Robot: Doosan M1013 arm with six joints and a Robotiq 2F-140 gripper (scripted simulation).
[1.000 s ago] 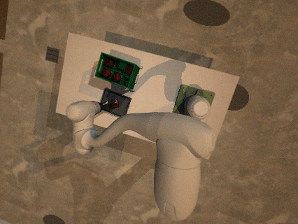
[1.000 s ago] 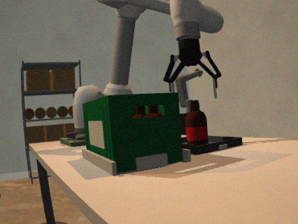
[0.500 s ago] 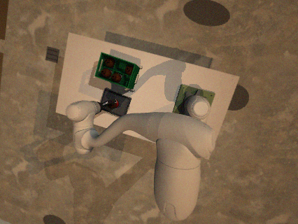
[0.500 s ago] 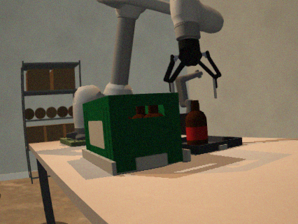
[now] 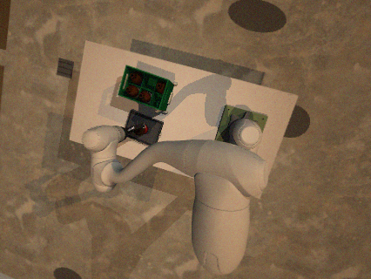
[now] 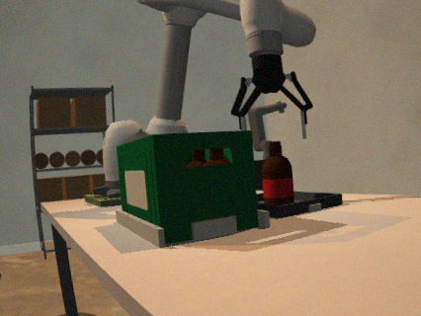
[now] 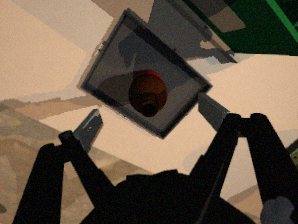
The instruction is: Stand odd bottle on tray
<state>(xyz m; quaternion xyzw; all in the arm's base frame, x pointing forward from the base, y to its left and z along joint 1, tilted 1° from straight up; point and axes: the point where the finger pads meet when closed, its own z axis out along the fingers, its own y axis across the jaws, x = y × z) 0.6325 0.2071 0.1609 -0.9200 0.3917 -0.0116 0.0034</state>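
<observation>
Now: hand 9 cm above the brown bottle. Round my hand: green crate (2 cm ahead, 27 cm to the right, 9 cm below); dark tray (16 cm below).
</observation>
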